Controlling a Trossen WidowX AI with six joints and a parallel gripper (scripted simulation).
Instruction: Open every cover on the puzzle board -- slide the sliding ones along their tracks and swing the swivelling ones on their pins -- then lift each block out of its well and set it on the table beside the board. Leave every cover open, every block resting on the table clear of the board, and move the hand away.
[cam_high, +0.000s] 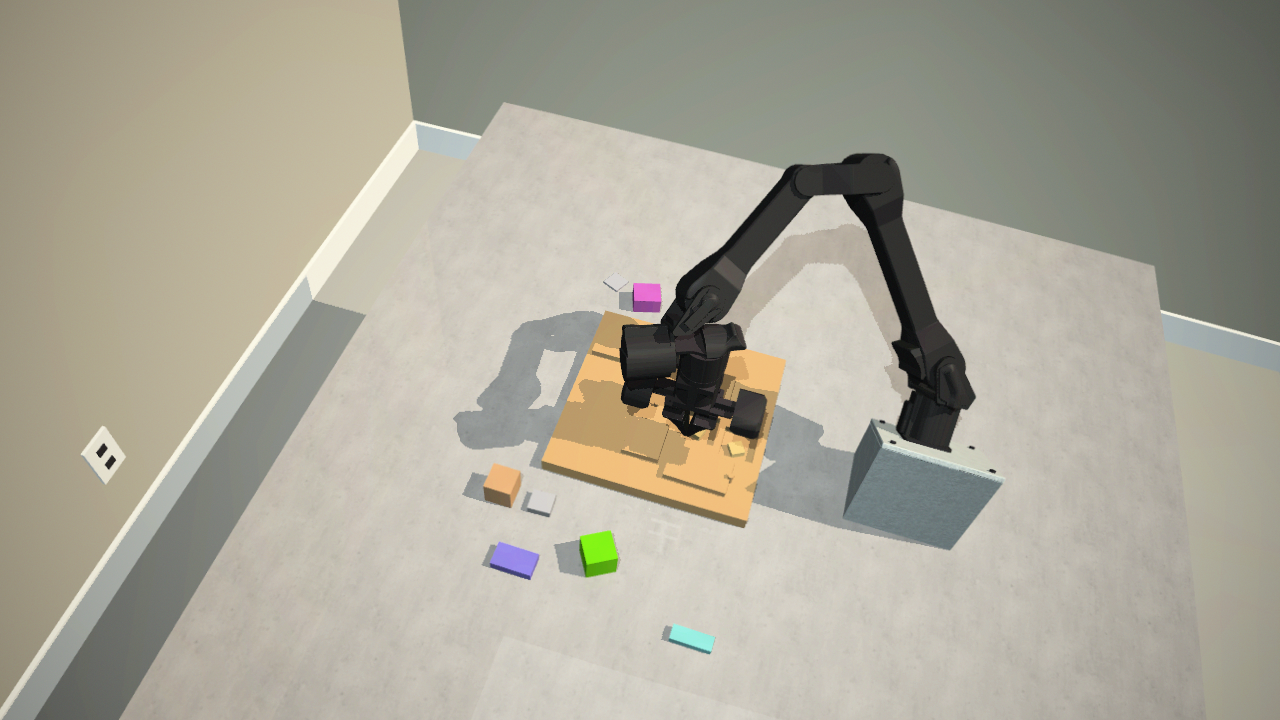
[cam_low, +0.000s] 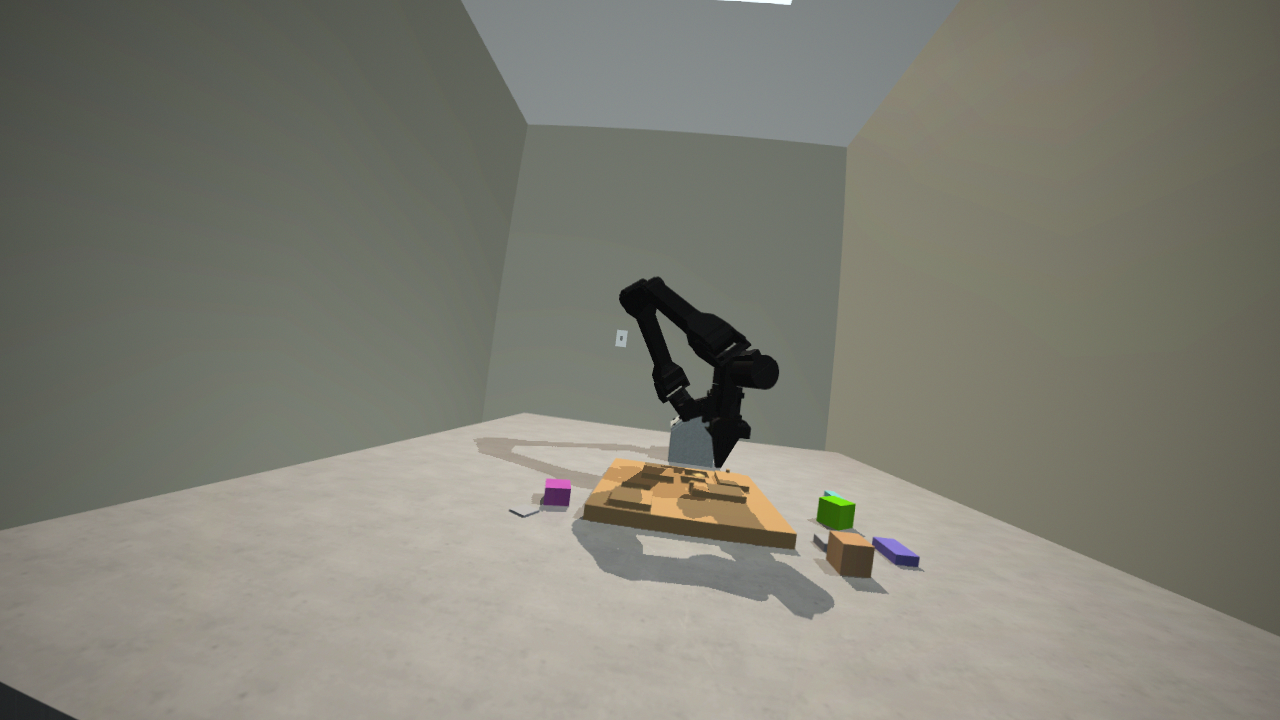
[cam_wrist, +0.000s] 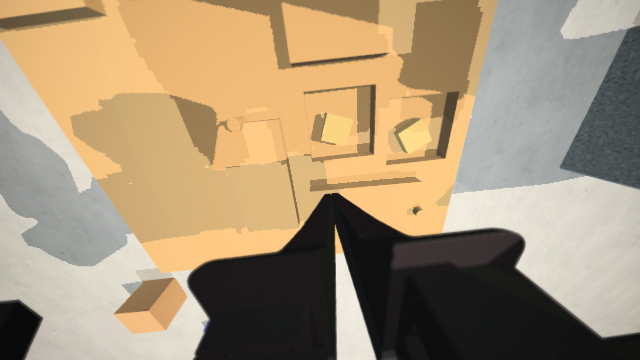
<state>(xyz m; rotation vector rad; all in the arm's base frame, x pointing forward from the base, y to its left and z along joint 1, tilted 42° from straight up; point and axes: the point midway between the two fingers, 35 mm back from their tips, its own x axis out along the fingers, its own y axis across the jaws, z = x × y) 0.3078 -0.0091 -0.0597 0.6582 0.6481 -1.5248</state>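
My gripper tip is now 170 mm short of the grey block, 140 mm to the right of it and 50 mm above it. From my gripper tip the other things lie so: orange block: 220 mm ahead, 130 mm to the left, 40 mm below; cyan block: 270 mm to the left, 70 mm behind, 50 mm below; green block: 190 mm to the left, 70 mm ahead, 40 mm below.
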